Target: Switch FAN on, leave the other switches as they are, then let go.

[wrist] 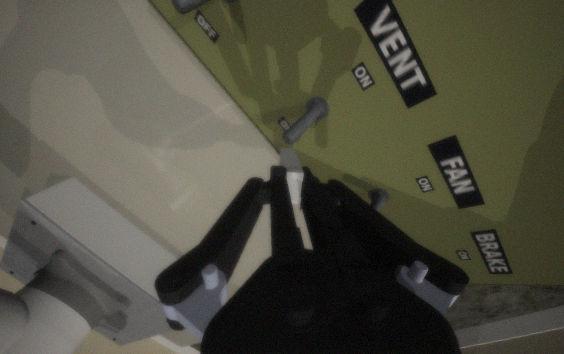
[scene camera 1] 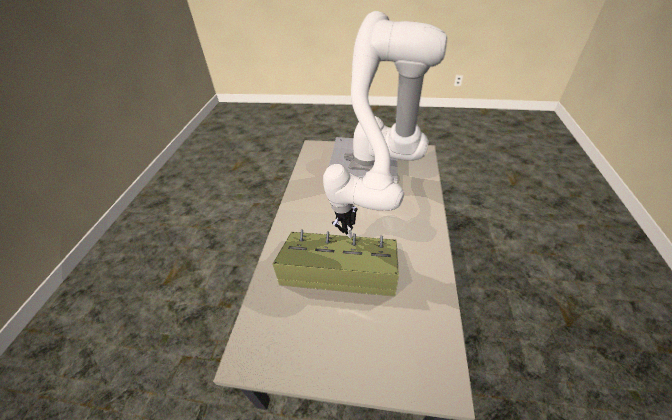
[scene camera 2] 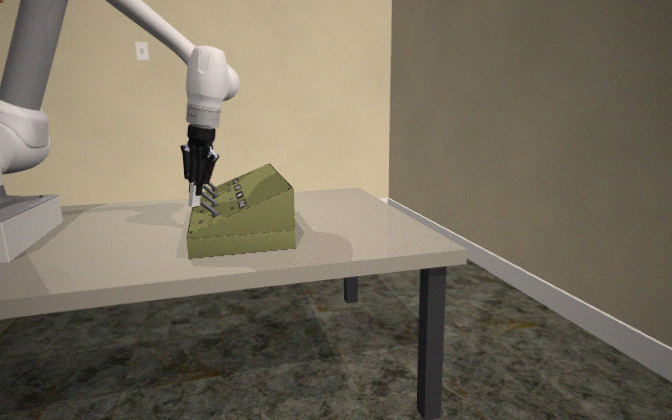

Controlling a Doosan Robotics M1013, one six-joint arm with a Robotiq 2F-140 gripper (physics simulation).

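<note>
A green switch box [scene camera 1: 336, 281] [scene camera 2: 250, 225] [wrist: 500, 100] with several grey levers stands on the table. The FAN lever [scene camera 1: 327, 237] [wrist: 379, 197] is partly hidden behind a finger in the wrist view; it appears to lean to the OFF side, towards the robot base. The FAN label [wrist: 456, 171] is readable. My gripper [scene camera 1: 348, 232] [scene camera 2: 194, 195] [wrist: 286, 159] is shut and empty, pointing down at the box's low edge. Its tips are close beside the tip of the VENT lever [scene camera 1: 354, 240] [wrist: 304, 121], on the FAN side. Whether they touch it I cannot tell.
The BRAKE lever [scene camera 1: 301, 235] is at the left end in scene camera 1, and another lever [scene camera 1: 381, 242] [wrist: 187, 4] is past VENT. The box stands on a pale table [scene camera 1: 350, 350] [scene camera 2: 125, 260]. The robot's base plate [wrist: 90, 240] is behind the gripper.
</note>
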